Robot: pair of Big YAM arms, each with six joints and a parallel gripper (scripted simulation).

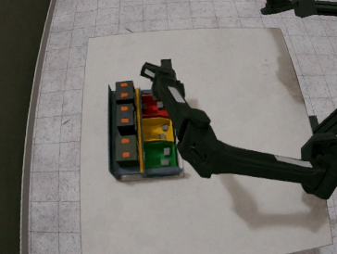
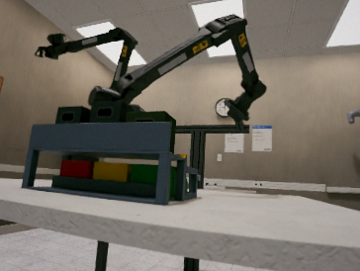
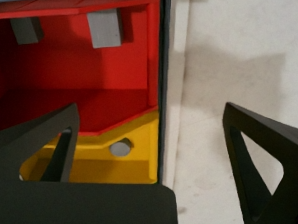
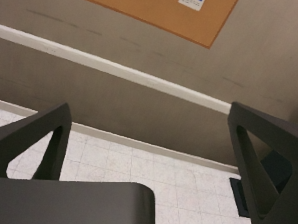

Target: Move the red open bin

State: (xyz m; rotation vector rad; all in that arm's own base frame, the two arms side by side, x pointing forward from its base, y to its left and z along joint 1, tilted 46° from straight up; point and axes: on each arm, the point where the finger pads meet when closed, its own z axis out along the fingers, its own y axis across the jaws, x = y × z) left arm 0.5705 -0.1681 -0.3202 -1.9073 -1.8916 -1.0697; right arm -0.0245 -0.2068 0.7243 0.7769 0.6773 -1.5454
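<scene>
My left hand is 8 cm short of the red bin and 8 cm above it. From my left hand the other things lie so: green bin 7 cm ahead, 23 cm to the left, 8 cm below; yellow bin 8 cm ahead, 11 cm to the left, 8 cm below.
</scene>
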